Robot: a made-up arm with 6 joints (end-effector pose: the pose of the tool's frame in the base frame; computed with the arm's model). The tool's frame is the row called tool. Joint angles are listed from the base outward.
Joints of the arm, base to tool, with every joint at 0 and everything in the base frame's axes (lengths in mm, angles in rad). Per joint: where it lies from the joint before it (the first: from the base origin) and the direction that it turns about. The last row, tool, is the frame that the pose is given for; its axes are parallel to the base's.
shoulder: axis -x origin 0 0 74
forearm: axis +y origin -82 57 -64
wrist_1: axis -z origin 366 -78 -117
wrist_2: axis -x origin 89 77 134
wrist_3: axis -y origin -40 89 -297
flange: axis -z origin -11 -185 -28
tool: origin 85 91 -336
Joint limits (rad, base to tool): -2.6..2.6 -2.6..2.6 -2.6..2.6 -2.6..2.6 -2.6..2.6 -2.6..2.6
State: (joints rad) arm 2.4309 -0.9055 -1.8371 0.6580 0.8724 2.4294
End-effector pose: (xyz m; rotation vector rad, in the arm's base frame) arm 0.5669 -0.0980 -0.4229 -1.1852 -0.0879 0.9242
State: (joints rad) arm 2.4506 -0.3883 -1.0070 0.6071 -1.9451 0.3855
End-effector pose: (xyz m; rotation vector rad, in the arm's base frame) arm 0.2429 0.1995 0.3889 2.1771 0.1398 1.0832
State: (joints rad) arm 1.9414 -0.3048 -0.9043 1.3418 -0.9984 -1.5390
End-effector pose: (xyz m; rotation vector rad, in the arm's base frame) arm 0.3479 0.1685 0.5086 2.2864 -1.9442 0.2888
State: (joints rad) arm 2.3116 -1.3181 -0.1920 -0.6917 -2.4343 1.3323
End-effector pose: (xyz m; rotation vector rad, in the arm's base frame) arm 0.0878 0.0439 0.1175 2.6893 0.3179 1.0892
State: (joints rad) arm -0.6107 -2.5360 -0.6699 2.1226 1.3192 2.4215
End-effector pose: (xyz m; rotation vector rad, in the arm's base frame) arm -0.9523 0.0699 0.1635 0.2546 2.1714 -0.0450
